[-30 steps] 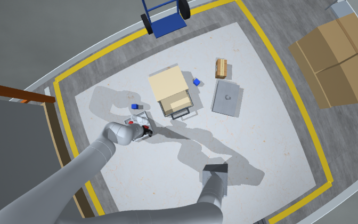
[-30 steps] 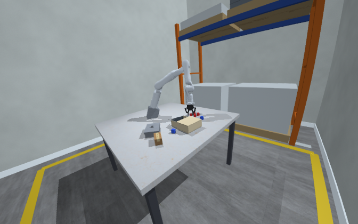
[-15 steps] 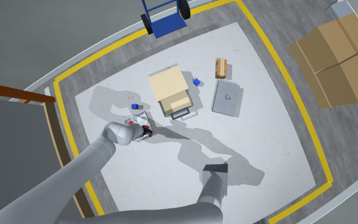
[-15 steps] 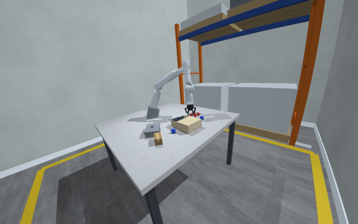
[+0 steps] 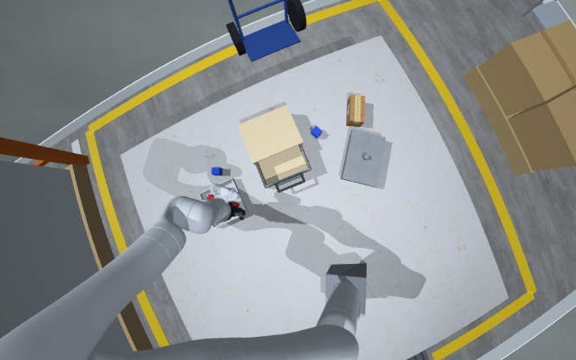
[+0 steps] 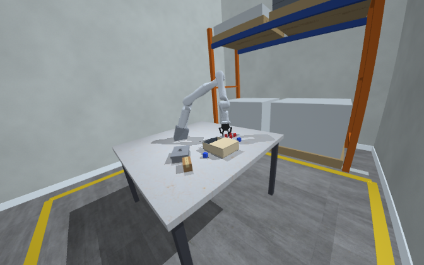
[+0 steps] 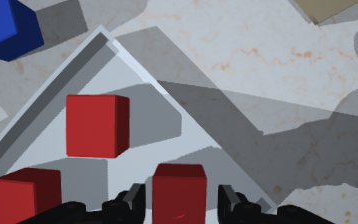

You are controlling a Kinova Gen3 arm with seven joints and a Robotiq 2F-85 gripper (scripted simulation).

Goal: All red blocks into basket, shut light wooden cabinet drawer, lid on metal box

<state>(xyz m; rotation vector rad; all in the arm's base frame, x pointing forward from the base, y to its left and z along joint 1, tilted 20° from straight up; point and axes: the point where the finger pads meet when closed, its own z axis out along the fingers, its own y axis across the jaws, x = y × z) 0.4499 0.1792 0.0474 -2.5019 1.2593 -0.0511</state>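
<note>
The basket is 4 cm ahead of my hand, 3 cm to the left of it and 2 cm below it. The rest, counted from my hand: light wooden cabinet: 25 cm to the right, 10 cm ahead; then lid: 50 cm to the right, 10 cm behind, 2 cm above; then drawer: 24 cm to the right, 4 cm ahead.
</note>
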